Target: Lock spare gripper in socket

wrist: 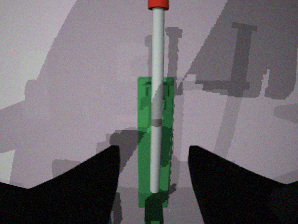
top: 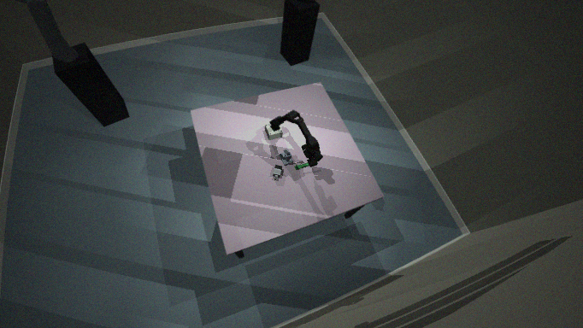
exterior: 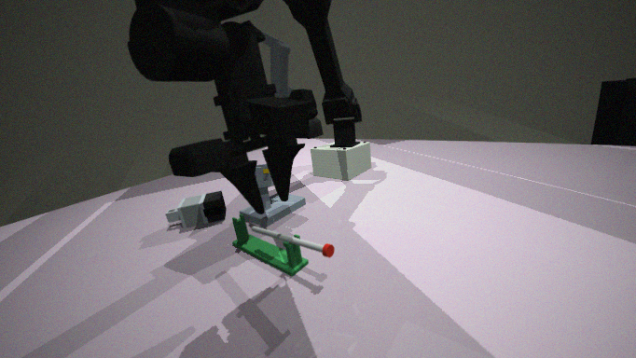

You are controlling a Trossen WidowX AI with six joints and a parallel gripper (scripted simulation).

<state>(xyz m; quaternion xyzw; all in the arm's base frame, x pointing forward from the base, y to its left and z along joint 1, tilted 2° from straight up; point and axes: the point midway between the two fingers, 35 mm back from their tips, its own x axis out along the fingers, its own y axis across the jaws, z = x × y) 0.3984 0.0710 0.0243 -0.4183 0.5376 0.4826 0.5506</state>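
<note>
The green cradle lies 60 mm below my gripper tip and 30 mm to the right of it. Round my gripper tip: spare gripper 260 mm to the right, 60 mm below, 40 mm behind; grey mount 120 mm to the right, 120 mm behind, 30 mm below.
</note>
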